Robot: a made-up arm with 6 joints. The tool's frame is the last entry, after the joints.
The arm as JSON. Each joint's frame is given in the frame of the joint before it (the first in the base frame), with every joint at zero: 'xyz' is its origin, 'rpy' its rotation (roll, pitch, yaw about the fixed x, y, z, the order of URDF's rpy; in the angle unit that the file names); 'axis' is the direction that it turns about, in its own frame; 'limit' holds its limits. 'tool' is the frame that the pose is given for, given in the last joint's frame.
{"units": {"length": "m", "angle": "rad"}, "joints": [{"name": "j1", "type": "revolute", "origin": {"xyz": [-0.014, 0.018, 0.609], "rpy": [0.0, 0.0, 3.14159]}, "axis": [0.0, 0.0, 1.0], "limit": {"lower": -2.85, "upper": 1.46}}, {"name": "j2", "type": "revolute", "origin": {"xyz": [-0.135, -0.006, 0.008], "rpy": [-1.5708, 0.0, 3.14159]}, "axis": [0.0, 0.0, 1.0], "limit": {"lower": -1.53, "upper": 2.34}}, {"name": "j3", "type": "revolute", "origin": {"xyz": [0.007, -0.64, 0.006], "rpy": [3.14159, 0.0, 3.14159]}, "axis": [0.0, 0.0, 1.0], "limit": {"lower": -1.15, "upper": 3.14}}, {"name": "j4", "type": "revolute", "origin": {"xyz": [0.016, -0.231, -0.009], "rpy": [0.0, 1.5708, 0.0]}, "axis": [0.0, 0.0, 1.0], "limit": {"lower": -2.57, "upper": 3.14}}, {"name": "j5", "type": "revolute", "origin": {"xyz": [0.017, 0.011, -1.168], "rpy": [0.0, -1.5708, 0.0]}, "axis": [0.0, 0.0, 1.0], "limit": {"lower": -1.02, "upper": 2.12}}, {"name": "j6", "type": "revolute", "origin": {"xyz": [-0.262, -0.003, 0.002], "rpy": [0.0, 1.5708, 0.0]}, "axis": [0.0, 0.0, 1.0], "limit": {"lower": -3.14, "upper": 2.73}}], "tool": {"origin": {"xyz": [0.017, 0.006, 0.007], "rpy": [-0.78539, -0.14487, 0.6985]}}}
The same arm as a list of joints. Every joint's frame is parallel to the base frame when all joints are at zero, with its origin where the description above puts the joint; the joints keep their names.
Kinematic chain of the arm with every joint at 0, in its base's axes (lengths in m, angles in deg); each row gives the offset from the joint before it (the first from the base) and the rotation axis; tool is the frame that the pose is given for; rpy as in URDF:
j1: xyz -0.014 0.018 0.609 axis +z
j2: xyz 0.135 0.006 0.008 axis +y
j3: xyz 0.007 0.006 0.64 axis -y
j4: xyz -0.016 0.009 0.231 axis -x
j5: xyz 1.168 0.017 -0.011 axis -y
j6: xyz 0.262 -0.002 0.003 axis -x
tool: xyz -0.007 0.017 -0.006 rpy -128.09 39.52 100.79
Joint limits (deg, base to tool): -163.29..83.65 -87.66..134.07 -65.89..179.91 -147.25..179.91 -58.44..121.47 -179.91..156.42

